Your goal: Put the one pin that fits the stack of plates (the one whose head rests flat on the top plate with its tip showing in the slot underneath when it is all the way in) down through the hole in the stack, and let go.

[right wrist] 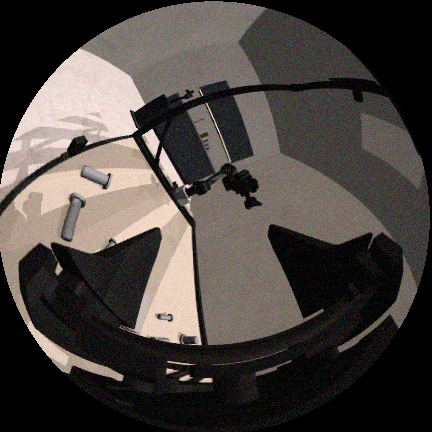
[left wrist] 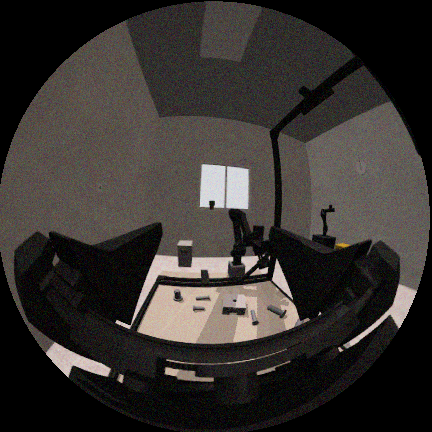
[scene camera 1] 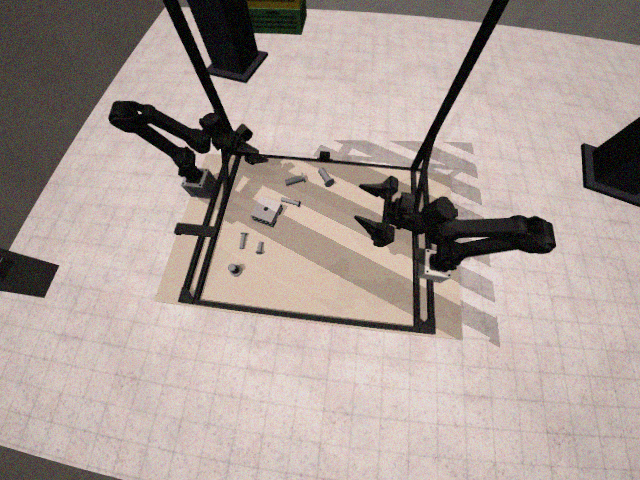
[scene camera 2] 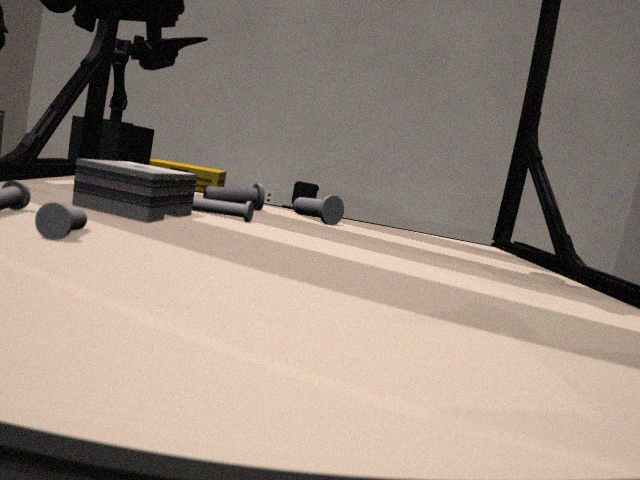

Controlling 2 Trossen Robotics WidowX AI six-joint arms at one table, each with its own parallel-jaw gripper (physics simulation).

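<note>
The grey plate stack (scene camera 1: 267, 213) (scene camera 2: 116, 188) (left wrist: 234, 304) lies flat, a dark hole in its top. A thin pin (scene camera 1: 290, 202) (scene camera 2: 222, 207) (left wrist: 254, 317) lies beside it. Two thick pins, one (scene camera 1: 295, 179) (scene camera 2: 232, 194) (left wrist: 276, 311) (right wrist: 73, 216) and a wide-headed one (scene camera 1: 325, 177) (scene camera 2: 309, 206) (right wrist: 96, 176), lie behind. A long pin (scene camera 1: 243, 240) (left wrist: 202, 298) and a short pin (scene camera 1: 260, 247) (left wrist: 199, 308) (right wrist: 165, 316) lie in front. Another pin (scene camera 1: 234, 268) (left wrist: 177, 295) stands head down. My left gripper (scene camera 1: 358, 202) (left wrist: 217, 230) is open, right of the stack. My right gripper (scene camera 1: 256, 147) (right wrist: 215, 231) is open above the back left corner.
A black frame (scene camera 1: 310, 313) borders the table, with posts rising at the back left and the back right (scene camera 1: 461, 77). A small black block (scene camera 1: 324, 155) sits on the back rail. A green and yellow crate (scene camera 1: 279, 19) stands on the floor beyond. Striped shadows cross the table.
</note>
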